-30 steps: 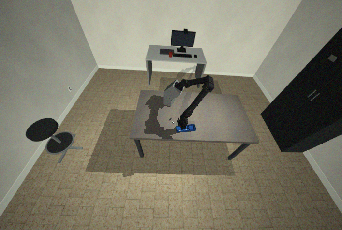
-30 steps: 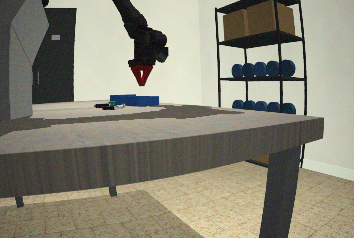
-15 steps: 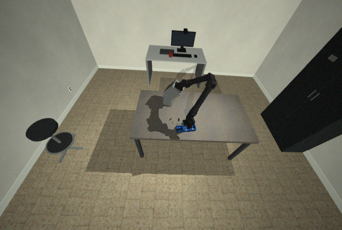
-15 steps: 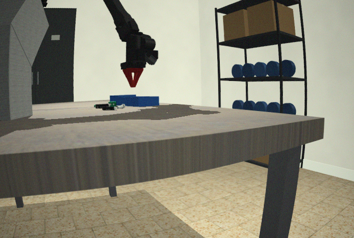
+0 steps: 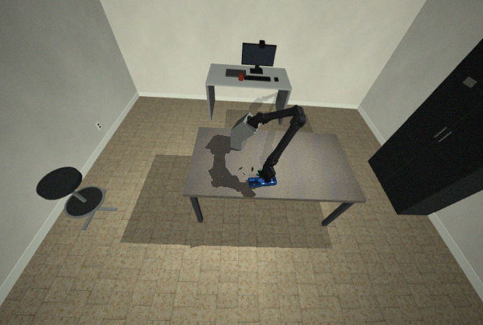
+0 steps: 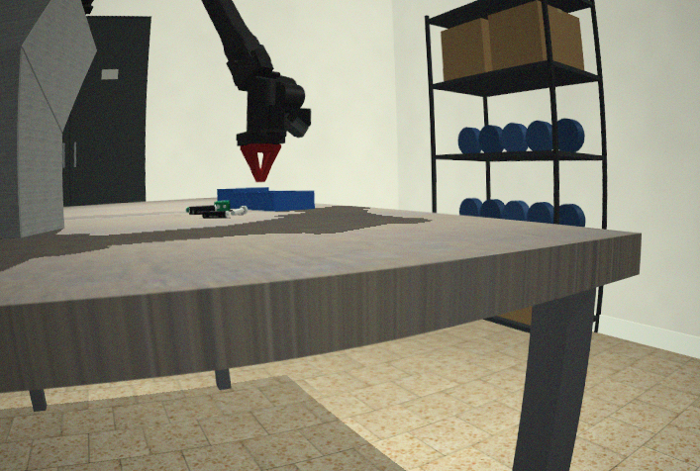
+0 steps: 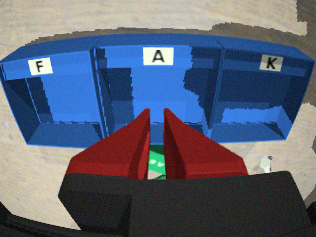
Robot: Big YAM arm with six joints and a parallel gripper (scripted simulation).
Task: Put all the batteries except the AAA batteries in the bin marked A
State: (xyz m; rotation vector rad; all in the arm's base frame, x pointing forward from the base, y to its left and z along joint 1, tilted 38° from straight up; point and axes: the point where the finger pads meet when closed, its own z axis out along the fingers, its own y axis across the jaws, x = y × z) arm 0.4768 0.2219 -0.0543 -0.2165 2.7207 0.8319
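Right now the blue tray is 40 mm below my hand. The rest, counted from my hand: green 9 V battery: 90 mm behind, 30 mm to the right, 50 mm below; white bolt: 80 mm behind, 170 mm to the right, 50 mm below; thin green battery: 140 mm behind, 30 mm to the right, 50 mm below.
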